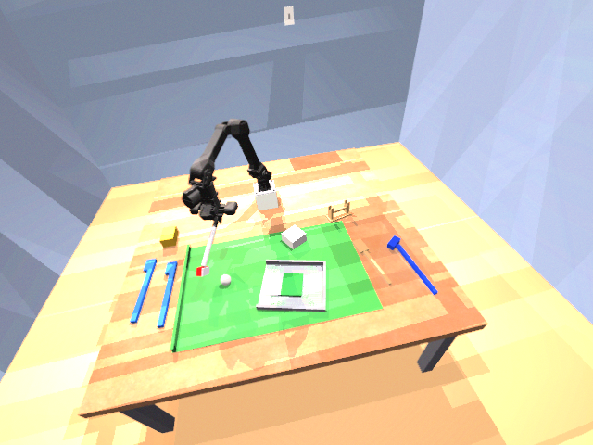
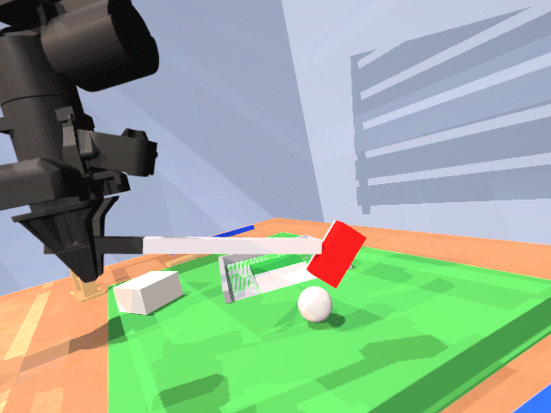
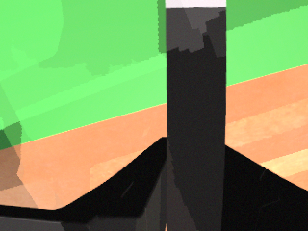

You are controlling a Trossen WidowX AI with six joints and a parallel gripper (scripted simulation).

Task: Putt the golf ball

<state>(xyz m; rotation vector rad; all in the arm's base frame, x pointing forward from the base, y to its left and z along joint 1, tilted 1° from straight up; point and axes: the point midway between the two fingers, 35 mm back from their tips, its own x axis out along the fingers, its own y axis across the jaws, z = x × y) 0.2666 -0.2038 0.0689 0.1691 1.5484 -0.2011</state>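
Now: the red putter 120 mm ahead of my gripper tip and 20 mm to the right of it. The rest, counted from my gripper tip: white golf ball 220 mm ahead, 10 mm to the left, 110 mm below; then white block 40 mm ahead, 310 mm to the left, 110 mm below; then yellow block 90 mm behind, 270 mm to the right, 110 mm below.
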